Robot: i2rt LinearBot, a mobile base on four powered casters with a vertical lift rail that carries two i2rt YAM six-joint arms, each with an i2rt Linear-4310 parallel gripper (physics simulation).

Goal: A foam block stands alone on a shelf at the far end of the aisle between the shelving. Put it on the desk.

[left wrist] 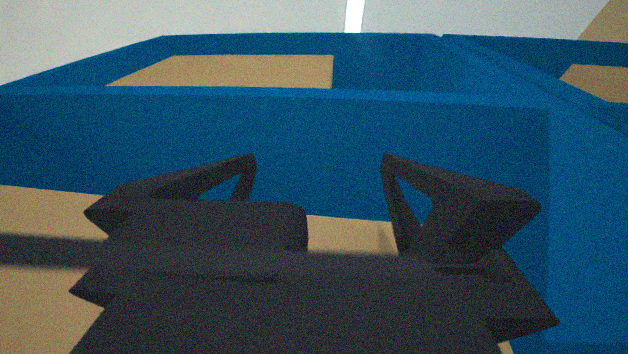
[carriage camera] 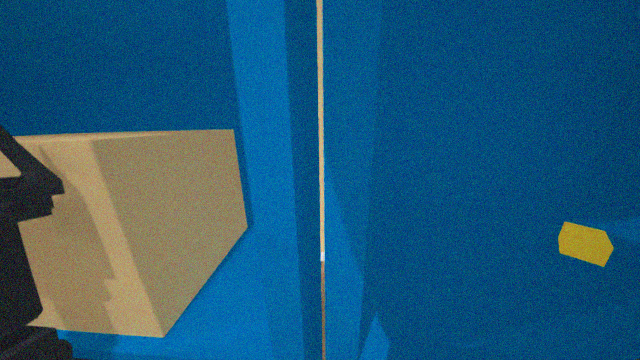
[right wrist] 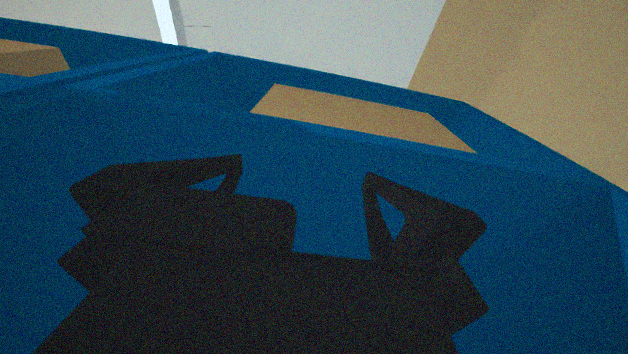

Labels:
my right gripper: right wrist 304,170; not seen in the left wrist view (out of frame); not seen in the carriage camera view (out of frame)
yellow foam block: carriage camera 592,245; not seen in the left wrist view (out of frame); not seen in the right wrist view (out of frame)

